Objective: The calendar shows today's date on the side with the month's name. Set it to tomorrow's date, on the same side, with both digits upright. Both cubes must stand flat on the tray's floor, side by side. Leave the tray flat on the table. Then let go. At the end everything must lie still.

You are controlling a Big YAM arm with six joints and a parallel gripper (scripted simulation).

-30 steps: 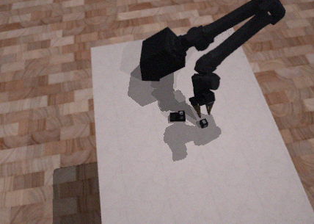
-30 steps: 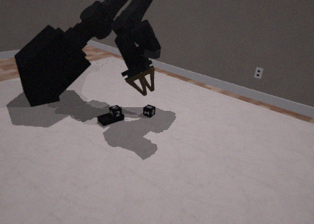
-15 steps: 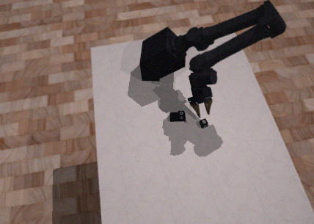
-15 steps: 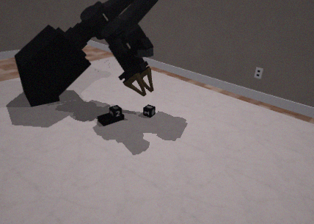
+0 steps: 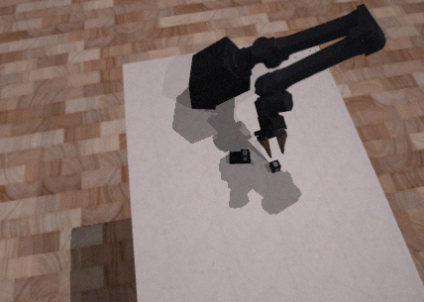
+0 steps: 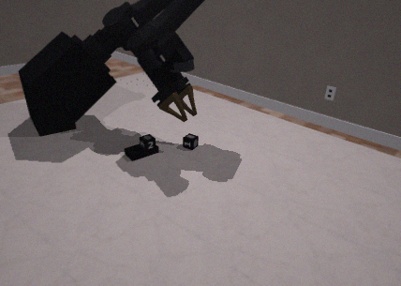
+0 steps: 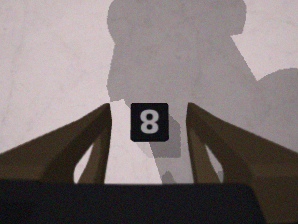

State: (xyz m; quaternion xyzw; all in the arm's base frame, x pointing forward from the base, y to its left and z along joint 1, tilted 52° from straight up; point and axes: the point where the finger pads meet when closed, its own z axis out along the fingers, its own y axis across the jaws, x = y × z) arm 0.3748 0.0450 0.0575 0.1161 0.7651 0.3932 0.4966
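Right now my hand is 80 mm above the black digit cube and 10 mm short of it. Round my hand: black tray: 120 mm to the right, 80 mm below, 60 mm behind.
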